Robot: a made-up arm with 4 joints. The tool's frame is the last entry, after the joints.
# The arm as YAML. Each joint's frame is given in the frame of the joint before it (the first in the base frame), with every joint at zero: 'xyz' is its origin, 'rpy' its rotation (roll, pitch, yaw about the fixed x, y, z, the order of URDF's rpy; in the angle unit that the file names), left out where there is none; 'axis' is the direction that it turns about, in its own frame. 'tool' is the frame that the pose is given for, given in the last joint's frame.
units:
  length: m
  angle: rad
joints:
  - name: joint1
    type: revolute
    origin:
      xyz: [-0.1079, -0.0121, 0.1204]
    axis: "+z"
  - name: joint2
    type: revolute
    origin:
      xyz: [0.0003, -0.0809, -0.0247]
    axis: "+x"
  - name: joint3
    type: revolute
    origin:
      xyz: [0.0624, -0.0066, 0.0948]
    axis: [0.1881, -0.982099, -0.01]
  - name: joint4
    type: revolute
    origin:
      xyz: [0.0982, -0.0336, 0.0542]
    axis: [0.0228, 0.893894, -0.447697]
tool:
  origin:
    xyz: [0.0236, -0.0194, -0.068]
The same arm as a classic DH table. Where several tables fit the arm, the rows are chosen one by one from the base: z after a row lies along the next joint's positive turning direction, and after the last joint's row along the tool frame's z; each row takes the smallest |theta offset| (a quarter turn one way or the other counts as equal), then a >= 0, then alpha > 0; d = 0 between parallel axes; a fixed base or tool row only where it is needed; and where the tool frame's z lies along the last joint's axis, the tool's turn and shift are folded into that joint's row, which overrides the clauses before.
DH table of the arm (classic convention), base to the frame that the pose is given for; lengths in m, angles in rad. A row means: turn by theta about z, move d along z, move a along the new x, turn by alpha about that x. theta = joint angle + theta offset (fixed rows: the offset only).
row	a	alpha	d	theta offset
base (fixed)	-0.1086	0	0	0.1117
joint1	-0.0809	1.5708	0.0957	1.4591
joint2	-0.0949	1.3816	0.0616	-1.5606
joint3	-0.1042	-2.6242	0.029	-1.1772
joint4	-0.0241	-2.035	-0.0529	0.4454
tool (fixed)	0	0	-0.0774	-3.1161

